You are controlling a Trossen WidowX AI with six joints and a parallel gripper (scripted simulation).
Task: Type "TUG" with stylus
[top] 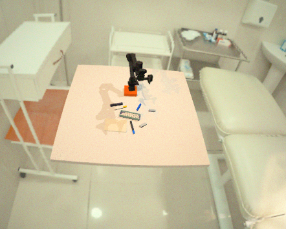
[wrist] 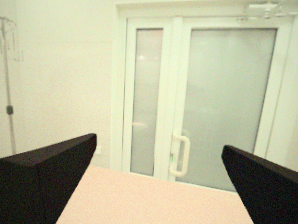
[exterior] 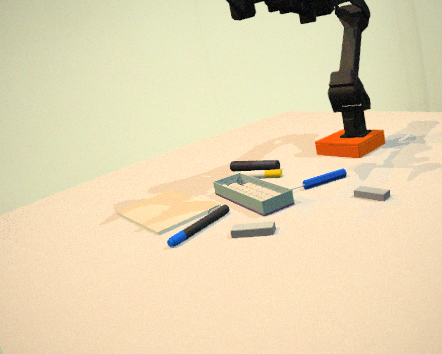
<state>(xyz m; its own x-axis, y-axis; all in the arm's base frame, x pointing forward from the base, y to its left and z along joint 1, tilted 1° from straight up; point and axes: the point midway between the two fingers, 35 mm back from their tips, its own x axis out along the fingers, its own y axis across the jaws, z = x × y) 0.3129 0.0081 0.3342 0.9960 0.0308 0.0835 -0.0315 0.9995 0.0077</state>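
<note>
My gripper tip is now 36 cm above the blue stylus and 8 cm past it. From my gripper tip the other things lie so: cream notepad (37 cm below, 23 cm to the right, 8 cm ahead); yellow-tipped marker (36 cm below, 14 cm to the right, 12 cm behind).
</note>
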